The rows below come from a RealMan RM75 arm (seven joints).
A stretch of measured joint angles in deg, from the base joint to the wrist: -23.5, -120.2, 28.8, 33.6, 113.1, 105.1, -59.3; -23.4, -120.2, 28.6, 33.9, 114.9, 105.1, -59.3; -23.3, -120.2, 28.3, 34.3, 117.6, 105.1, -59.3; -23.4, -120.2, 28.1, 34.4, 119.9, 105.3, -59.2; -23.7, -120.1, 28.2, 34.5, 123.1, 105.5, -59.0; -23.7, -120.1, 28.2, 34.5, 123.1, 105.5, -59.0; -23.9, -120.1, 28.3, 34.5, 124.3, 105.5, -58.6; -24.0, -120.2, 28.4, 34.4, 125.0, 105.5, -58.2; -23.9, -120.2, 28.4, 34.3, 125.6, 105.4, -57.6; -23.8, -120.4, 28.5, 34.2, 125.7, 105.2, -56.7; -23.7, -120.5, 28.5, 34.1, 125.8, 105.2, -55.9
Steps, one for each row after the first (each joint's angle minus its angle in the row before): 0.1, 0.0, -0.2, 0.3, 1.8, 0.0, 0.0; 0.1, 0.0, -0.3, 0.4, 2.7, 0.0, 0.0; -0.1, 0.0, -0.2, 0.1, 2.3, 0.2, 0.1; -0.3, 0.1, 0.1, 0.1, 3.2, 0.2, 0.2; 0.0, 0.0, 0.0, 0.0, 0.0, 0.0, 0.0; -0.2, 0.0, 0.1, 0.0, 1.2, 0.0, 0.4; -0.1, -0.1, 0.1, -0.1, 0.7, 0.0, 0.4; 0.1, 0.0, 0.0, -0.1, 0.6, -0.1, 0.6; 0.1, -0.2, 0.1, -0.1, 0.1, -0.2, 0.9; 0.1, -0.1, 0.0, -0.1, 0.1, 0.0, 0.8
